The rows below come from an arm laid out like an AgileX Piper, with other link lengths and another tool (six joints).
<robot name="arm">
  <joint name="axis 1" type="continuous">
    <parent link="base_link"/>
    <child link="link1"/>
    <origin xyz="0 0 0.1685"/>
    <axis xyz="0 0 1"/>
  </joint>
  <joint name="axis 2" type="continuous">
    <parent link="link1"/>
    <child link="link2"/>
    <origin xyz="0 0 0" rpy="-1.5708 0 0"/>
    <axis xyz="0 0 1"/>
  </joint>
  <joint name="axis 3" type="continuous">
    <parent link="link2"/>
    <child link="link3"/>
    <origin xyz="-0.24 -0.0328 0"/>
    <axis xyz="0 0 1"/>
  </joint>
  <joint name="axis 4" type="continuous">
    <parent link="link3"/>
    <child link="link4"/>
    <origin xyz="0.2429 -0.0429 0" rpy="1.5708 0 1.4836"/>
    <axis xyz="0 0 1"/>
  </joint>
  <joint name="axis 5" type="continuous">
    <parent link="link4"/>
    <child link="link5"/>
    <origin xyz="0 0 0" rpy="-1.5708 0 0"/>
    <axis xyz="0 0 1"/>
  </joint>
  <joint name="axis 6" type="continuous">
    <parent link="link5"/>
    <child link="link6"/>
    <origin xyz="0 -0.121 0" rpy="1.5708 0 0"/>
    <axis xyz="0 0 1"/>
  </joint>
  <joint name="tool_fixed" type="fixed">
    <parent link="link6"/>
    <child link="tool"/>
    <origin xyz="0.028 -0.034 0.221" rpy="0.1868 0 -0.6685"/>
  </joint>
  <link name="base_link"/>
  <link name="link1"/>
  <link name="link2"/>
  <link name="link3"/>
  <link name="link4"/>
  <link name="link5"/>
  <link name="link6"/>
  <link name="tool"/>
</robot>
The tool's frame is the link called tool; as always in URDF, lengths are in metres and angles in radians. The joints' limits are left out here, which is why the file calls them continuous.
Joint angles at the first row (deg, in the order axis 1, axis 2, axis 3, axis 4, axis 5, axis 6):
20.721 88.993 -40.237 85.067 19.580 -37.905
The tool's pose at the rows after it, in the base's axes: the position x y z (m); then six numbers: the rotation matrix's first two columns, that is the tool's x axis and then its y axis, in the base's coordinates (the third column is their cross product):
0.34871 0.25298 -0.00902 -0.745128 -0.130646 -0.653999 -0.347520 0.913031 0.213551
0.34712 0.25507 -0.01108 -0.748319 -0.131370 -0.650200 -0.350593 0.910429 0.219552
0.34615 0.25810 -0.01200 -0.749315 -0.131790 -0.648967 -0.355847 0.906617 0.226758
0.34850 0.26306 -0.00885 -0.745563 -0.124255 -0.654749 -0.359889 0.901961 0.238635
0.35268 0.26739 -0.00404 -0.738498 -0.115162 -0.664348 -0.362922 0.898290 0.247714
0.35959 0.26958 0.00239 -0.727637 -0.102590 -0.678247 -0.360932 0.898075 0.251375
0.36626 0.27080 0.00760 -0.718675 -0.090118 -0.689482 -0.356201 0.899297 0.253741
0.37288 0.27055 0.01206 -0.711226 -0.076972 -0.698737 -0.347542 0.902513 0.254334
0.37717 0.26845 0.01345 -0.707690 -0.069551 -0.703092 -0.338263 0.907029 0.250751
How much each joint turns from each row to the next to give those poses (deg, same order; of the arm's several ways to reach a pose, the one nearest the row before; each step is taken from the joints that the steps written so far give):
0.001 0.522 0.001 0.994 0.263 -0.959
-0.002 0.533 -0.020 0.918 0.424 -0.916
0.001 0.523 -0.090 1.218 0.544 -1.261
-0.001 0.415 -0.401 1.937 0.622 -1.679
0.001 0.233 -0.484 1.886 0.423 -1.630
-0.011 -0.052 -0.503 1.952 -0.077 -1.621
0.006 0.052 -0.505 1.776 -0.235 -1.385
0.000 0.000 -0.456 1.500 -0.472 -1.020
-0.001 0.001 -0.203 0.814 -0.626 -0.529

